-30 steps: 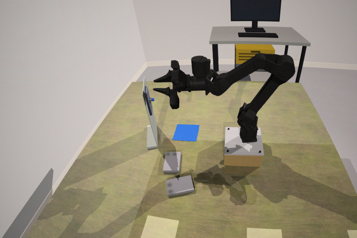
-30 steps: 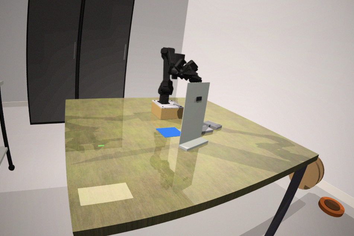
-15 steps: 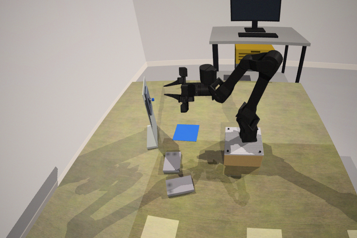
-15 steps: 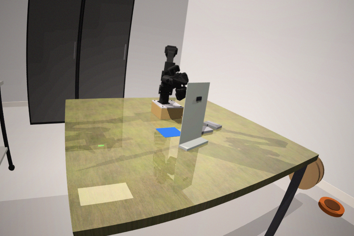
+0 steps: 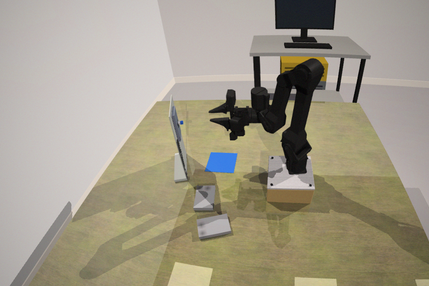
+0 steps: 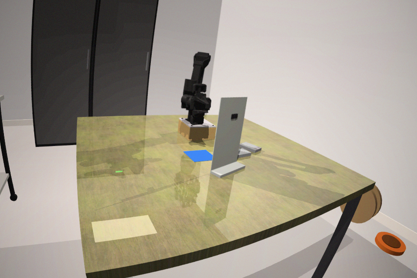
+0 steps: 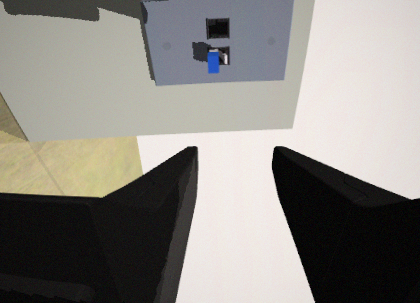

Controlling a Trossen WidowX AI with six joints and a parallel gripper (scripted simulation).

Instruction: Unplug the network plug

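Now: gripper tip 12 cm short of the network plug and 2 cm to the right of it. The rest, counted from my gripper tip: grey panel (13 cm ahead, 3 cm to the left, 9 cm below); then blue marked square (2 cm behind, 1 cm to the left, 23 cm below).
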